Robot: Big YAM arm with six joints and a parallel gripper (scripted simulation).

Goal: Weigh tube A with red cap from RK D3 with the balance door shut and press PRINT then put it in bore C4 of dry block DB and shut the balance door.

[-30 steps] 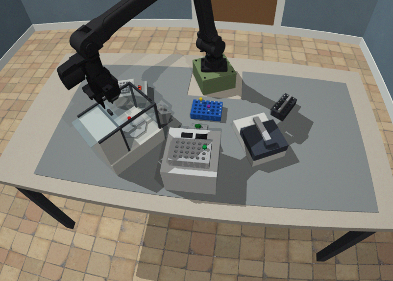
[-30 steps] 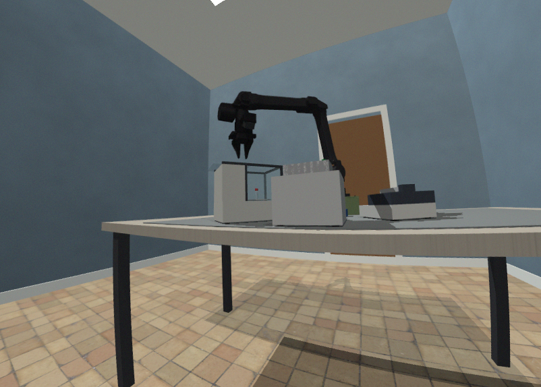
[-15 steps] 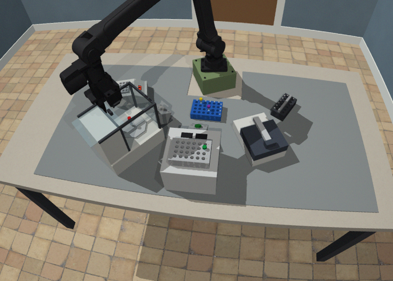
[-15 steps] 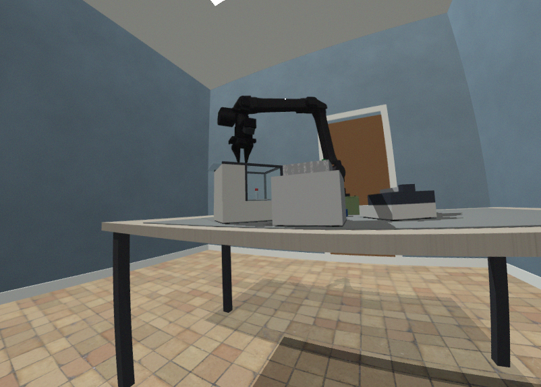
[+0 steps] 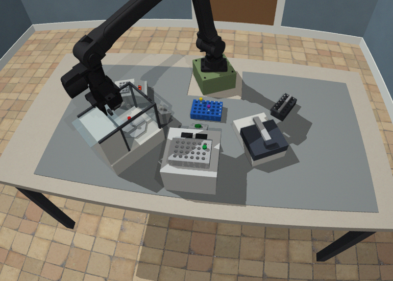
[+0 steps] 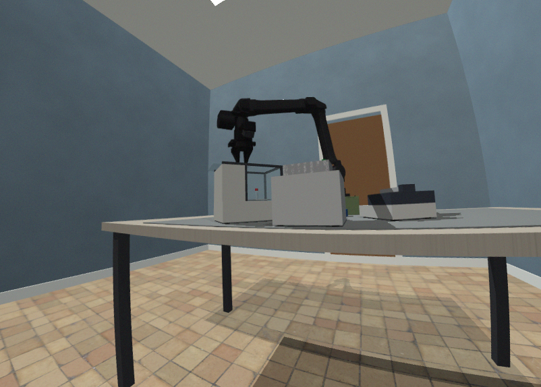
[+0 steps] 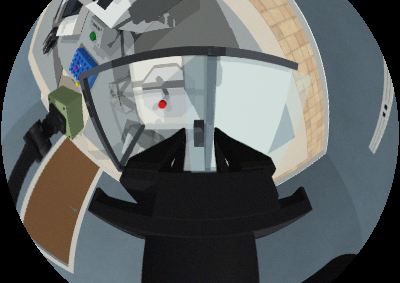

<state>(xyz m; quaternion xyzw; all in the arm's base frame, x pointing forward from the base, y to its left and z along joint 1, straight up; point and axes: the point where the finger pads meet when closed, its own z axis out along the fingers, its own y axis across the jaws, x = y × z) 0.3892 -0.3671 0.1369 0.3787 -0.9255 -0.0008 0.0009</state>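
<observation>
Now: the balance door 2 cm to the right of my hand, 2 cm ahead of it and 1 cm below it. The rest, counted from my hand: blue tube rack RK: 33 cm to the left, 21 cm below, 18 cm behind; grey well block: 28 cm to the left, 12 cm ahead, 7 cm below; spectrophotometer SP: 54 cm to the left, 16 cm below, 2 cm behind.
</observation>
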